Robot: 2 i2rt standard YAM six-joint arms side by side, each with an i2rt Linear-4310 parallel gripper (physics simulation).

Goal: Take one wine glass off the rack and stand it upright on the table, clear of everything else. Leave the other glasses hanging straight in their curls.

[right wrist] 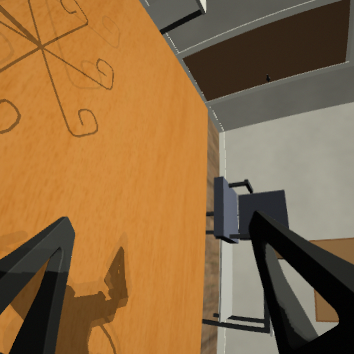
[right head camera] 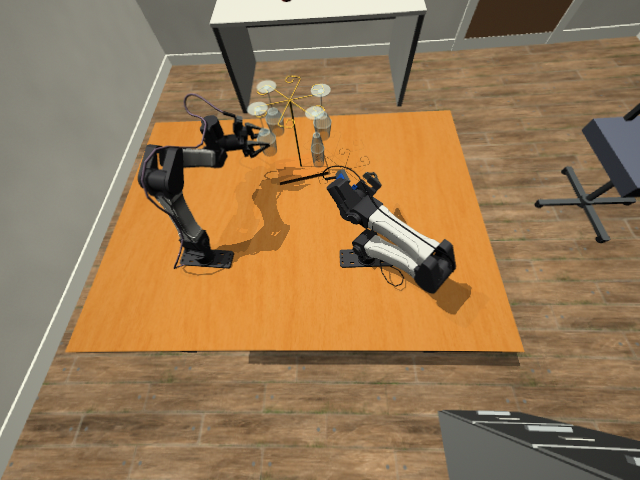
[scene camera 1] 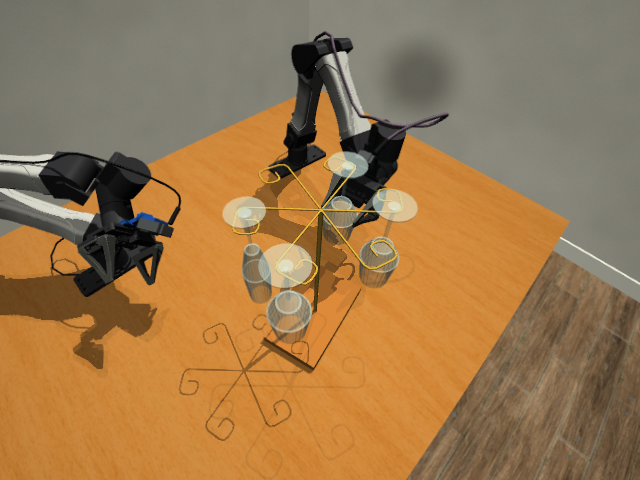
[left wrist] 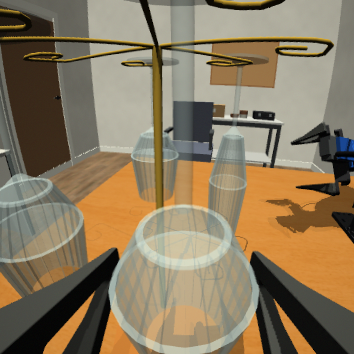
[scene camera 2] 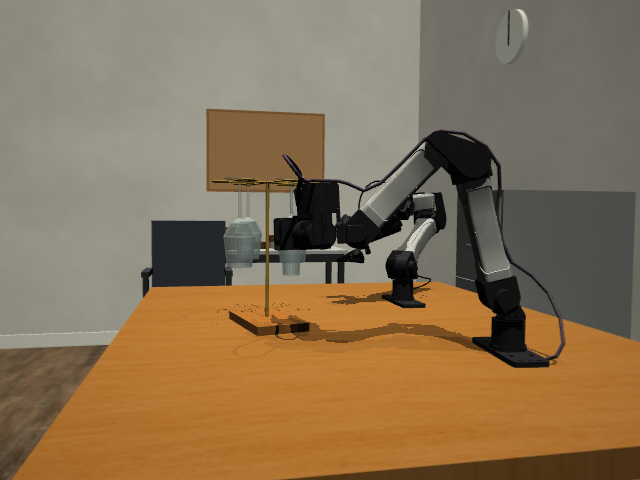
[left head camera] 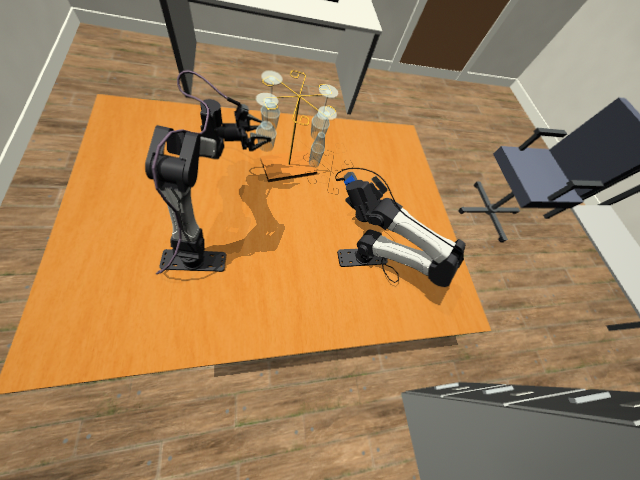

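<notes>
The brass rack [left head camera: 293, 134] [scene camera 1: 316, 263] [scene camera 2: 267, 232] [left wrist: 158, 115] stands on the table [left head camera: 258, 315] with several wine glasses hanging bowl down by their feet. My left gripper [left head camera: 263, 132] [left wrist: 183, 258] is shut on one wine glass [right head camera: 267, 142] [scene camera 1: 338, 221] [left wrist: 184, 300], its fingers against both sides of the bowl. That glass is upside down and its foot is still at its curl. Other wine glasses [scene camera 1: 378, 268] [scene camera 1: 256, 279] [scene camera 1: 288, 320] hang straight. My right gripper [scene camera 1: 129, 281] [right wrist: 162, 222] is open and empty, away from the rack.
The rack's wooden base [scene camera 1: 336, 325] [scene camera 2: 263, 326] lies below the glasses. Another hanging glass [left wrist: 40, 240] is close to the left finger in the left wrist view. A chair [left head camera: 537, 170] and a white desk [right head camera: 320, 12] stand beyond the table.
</notes>
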